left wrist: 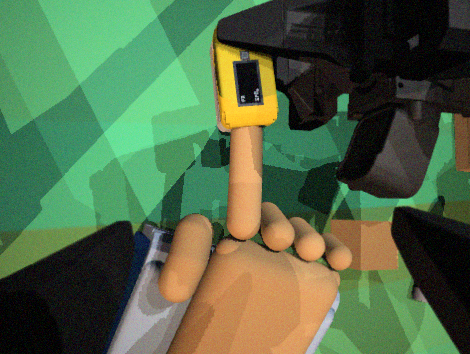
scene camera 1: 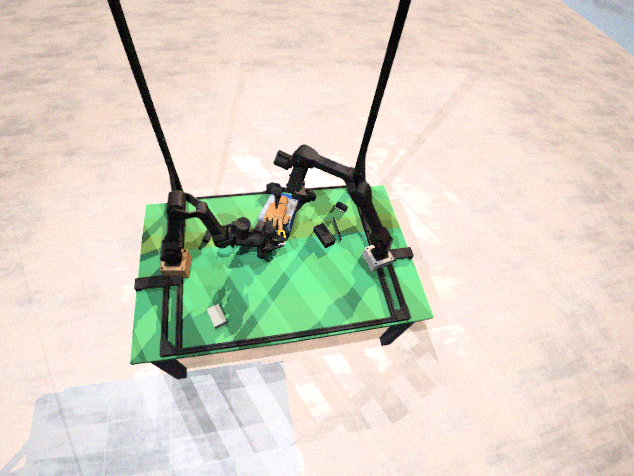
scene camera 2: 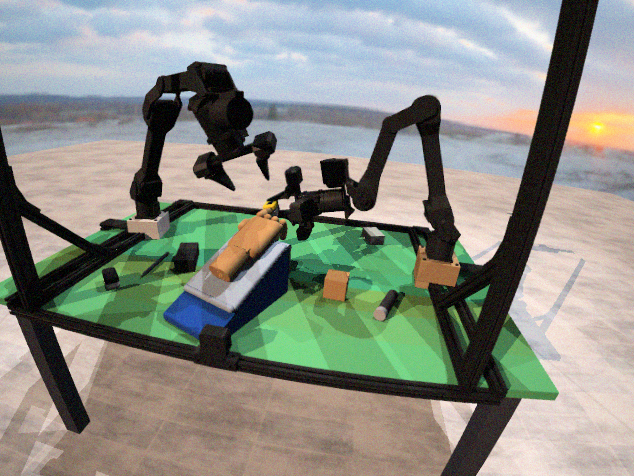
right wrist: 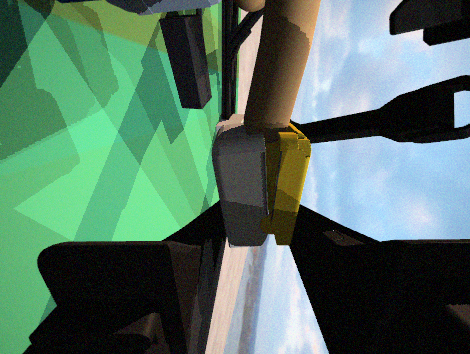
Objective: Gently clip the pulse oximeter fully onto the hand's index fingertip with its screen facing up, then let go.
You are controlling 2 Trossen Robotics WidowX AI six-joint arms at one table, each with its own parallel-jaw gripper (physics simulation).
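Frame: origin at the left arm's base, x up, y back, z right, level; millimetres.
Seen in the pictures: left gripper, fingertip midpoint: (left wrist: 263, 227) (scene camera 1: 286, 210) (scene camera 2: 251, 185); right gripper, fingertip midpoint: (left wrist: 214, 44) (scene camera 1: 285, 242) (scene camera 2: 268, 206) (right wrist: 254, 205); left arm's base, link origin: (scene camera 1: 379, 253) (scene camera 2: 148, 215); right arm's base, link origin: (scene camera 1: 173, 259) (scene camera 2: 438, 255).
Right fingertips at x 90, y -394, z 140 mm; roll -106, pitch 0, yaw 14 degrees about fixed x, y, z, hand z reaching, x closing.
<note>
Offsets run from my right fingertips to a thing's top centre. "pt": to the spot under its first point.
The yellow and grey pulse oximeter @[dx +23, dy -11, dz +24 mm] (scene camera 1: 281, 233) (scene camera 2: 270, 206) (left wrist: 247, 112) (right wrist: 242, 175) is at the outstretched index finger (left wrist: 245, 185) (right wrist: 282, 65) of the tan hand (scene camera 1: 278, 211) (scene camera 2: 245, 245) (left wrist: 260, 295). Its dark screen faces up in the left wrist view. The fingertip disappears between its two halves; how deep it reaches is hidden. My right gripper (scene camera 2: 279, 206) (right wrist: 254, 205) is shut on the oximeter's far end, one finger above and one below. My left gripper (scene camera 2: 250, 183) (left wrist: 263, 227) is open and empty, above the hand.
The hand rests on a grey pad @[pt dx -47, dy -11, dz +231 mm] (scene camera 2: 266, 262) on a blue wedge @[pt dx -106, dy -26, dz +227 mm] (scene camera 2: 273, 286). An orange cube @[dx -99, dy -170, dz +184 mm] (scene camera 2: 335, 285) (left wrist: 365, 245) and a dark cylinder @[dx -122, dy -277, dz +244 mm] (scene camera 2: 387, 304) lie right of it in scene camera 2. A black box @[dx -114, dy +212, dz +52 mm] (scene camera 1: 324, 235) (scene camera 2: 185, 257), a thin stick @[dx -139, dy +292, dz +79 mm] (scene camera 2: 154, 264) and a light box @[dx -119, dy -342, dz -157 mm] (scene camera 1: 216, 315) also lie there.
</note>
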